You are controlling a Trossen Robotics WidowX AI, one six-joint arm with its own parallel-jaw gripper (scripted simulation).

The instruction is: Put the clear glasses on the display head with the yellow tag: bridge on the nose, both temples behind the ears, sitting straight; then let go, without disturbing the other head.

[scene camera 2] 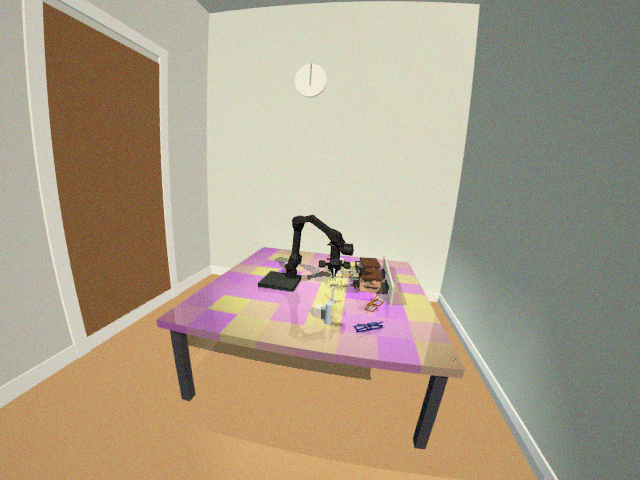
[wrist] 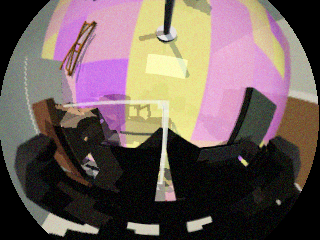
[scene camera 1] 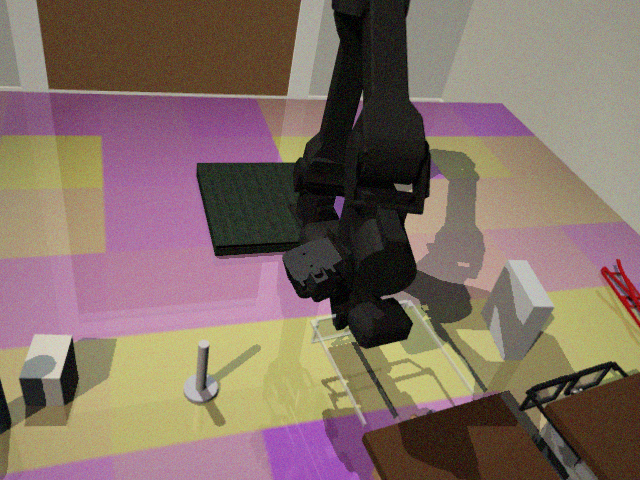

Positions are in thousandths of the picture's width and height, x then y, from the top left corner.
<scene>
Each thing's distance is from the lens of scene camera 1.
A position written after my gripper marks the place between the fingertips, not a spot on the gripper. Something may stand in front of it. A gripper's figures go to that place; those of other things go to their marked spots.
my gripper (scene camera 1: 529, 682): 0.74 m
grey box (scene camera 1: 810, 639): 0.85 m
display head (scene camera 1: 757, 901): 0.66 m
The marked spots on the display head and the grey box are 0.25 m apart.
</scene>
